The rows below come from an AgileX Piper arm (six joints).
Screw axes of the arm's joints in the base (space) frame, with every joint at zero. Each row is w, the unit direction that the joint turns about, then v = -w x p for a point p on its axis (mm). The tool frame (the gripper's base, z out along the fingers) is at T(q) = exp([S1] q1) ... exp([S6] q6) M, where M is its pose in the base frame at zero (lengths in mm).
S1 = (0, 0, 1, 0, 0, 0)
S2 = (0, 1, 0, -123, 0, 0)
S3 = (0, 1, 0, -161.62, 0, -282.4)
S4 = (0.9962, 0, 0.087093, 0, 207.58, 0)
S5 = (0, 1, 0, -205.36, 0, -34.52)
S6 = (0.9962, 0, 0.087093, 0, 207.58, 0)
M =
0.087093 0 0.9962 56.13
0 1 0 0
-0.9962 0 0.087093 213.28
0 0 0 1
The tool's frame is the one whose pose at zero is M.
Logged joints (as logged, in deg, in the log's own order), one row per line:
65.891, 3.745, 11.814, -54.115, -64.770, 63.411
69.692, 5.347, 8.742, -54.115, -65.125, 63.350
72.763, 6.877, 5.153, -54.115, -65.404, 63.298
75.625, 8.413, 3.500, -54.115, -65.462, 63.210
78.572, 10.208, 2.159, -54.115, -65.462, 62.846
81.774, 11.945, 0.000, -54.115, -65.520, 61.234
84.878, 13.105, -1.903, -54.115, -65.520, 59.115
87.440, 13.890, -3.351, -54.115, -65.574, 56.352
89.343, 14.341, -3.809, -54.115, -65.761, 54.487
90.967, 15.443, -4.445, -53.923, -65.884, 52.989
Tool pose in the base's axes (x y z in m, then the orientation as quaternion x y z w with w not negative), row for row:
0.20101, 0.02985, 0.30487, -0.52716, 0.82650, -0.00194, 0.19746
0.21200, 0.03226, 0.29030, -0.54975, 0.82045, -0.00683, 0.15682
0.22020, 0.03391, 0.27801, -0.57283, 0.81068, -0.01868, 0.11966
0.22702, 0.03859, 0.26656, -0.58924, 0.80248, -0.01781, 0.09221
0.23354, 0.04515, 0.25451, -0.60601, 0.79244, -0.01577, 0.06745
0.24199, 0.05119, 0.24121, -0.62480, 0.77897, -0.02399, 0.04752
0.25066, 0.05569, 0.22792, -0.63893, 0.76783, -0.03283, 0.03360
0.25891, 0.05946, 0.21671, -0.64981, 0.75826, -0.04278, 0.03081
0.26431, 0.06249, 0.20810, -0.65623, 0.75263, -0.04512, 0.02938
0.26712, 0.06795, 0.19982, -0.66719, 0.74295, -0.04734, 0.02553
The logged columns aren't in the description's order. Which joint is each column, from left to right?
Columns, left to right: q2, q1, q4, q3, q6, q5.
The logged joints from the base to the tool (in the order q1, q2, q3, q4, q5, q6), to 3 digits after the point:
3.745, 65.891, -54.115, 11.814, 63.411, -64.770
5.347, 69.692, -54.115, 8.742, 63.350, -65.125
6.877, 72.763, -54.115, 5.153, 63.298, -65.404
8.413, 75.625, -54.115, 3.500, 63.210, -65.462
10.208, 78.572, -54.115, 2.159, 62.846, -65.462
11.945, 81.774, -54.115, 0.000, 61.234, -65.520
13.105, 84.878, -54.115, -1.903, 59.115, -65.520
13.890, 87.440, -54.115, -3.351, 56.352, -65.574
14.341, 89.343, -54.115, -3.809, 54.487, -65.761
15.443, 90.967, -53.923, -4.445, 52.989, -65.884

